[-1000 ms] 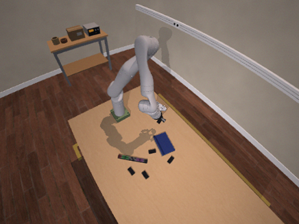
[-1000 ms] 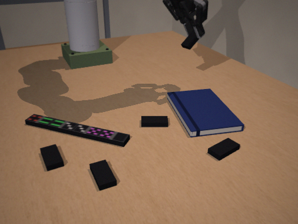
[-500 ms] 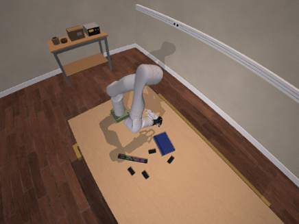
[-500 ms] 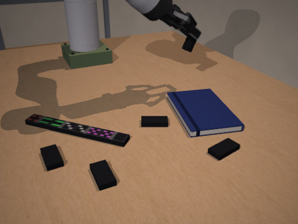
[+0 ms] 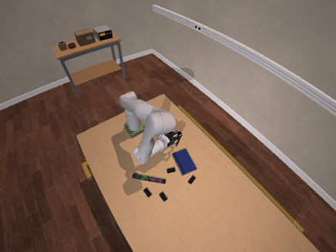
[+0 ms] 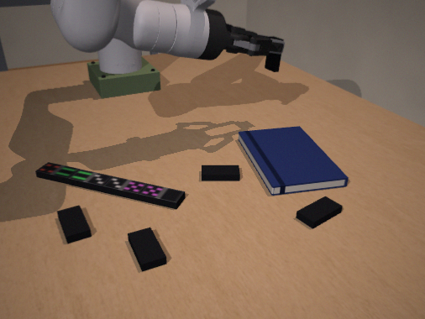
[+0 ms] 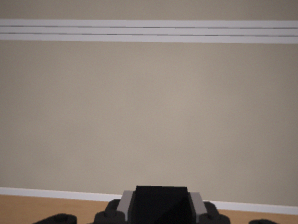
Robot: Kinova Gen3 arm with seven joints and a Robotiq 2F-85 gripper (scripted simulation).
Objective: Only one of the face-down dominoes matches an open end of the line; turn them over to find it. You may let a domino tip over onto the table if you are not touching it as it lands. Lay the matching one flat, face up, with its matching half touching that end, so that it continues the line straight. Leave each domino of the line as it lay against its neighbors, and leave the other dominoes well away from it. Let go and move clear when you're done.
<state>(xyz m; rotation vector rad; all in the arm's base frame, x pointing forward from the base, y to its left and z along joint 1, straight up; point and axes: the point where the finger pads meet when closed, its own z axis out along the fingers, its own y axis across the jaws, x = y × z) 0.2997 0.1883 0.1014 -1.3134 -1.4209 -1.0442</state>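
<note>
Right now the purple domino is 20 mm below my hand and 10 mm to the left of it. Also, from my hand: blue book 140 mm below, 140 mm ahead, 40 mm to the right.
</note>
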